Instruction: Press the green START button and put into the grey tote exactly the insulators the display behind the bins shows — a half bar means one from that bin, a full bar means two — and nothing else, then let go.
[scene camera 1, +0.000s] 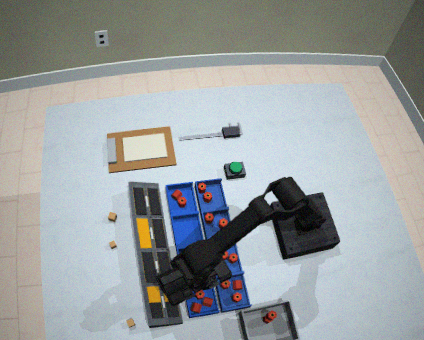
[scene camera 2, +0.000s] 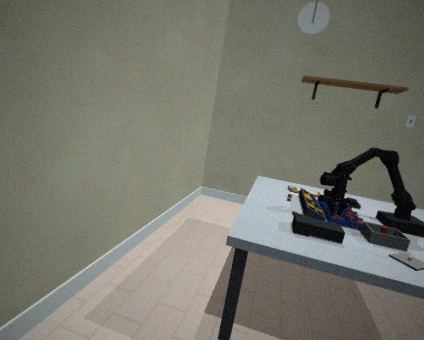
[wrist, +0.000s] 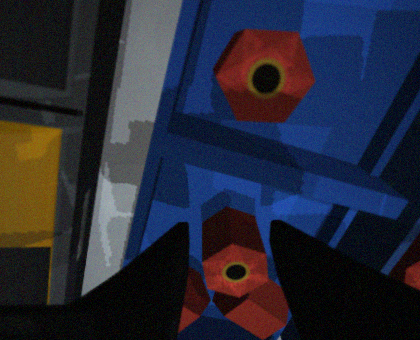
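Observation:
The green START button (scene camera 1: 236, 167) stands beyond the blue bins (scene camera 1: 187, 232). The display (scene camera 1: 134, 200) (wrist: 65, 280) has a full orange bar in its second row, left column, and half bars in both columns of its last row, partly hidden by the arm. My gripper (wrist: 229, 231) is partly open and empty. Its fingertips are above the end bin of the display-side row, either side of an upright red insulator (wrist: 235, 295). Two tilted insulators lie against it. Another upright insulator (wrist: 292, 80) is in the neighbouring compartment. The grey tote (scene camera 1: 295, 325) (scene camera 2: 390, 242) holds red insulator material (scene camera 1: 270, 316) (scene camera 2: 384, 229); the count is unclear.
A clipboard (scene camera 1: 172, 150) and a caliper-like tool (scene camera 1: 231, 132) lie at the back. Small tan blocks (scene camera 1: 112, 217) (scene camera 1: 130, 323) lie left of the display. A dark box (scene camera 2: 317, 228) stands near the display's end, and a thin flat object (scene camera 2: 409, 260) lies near the tote.

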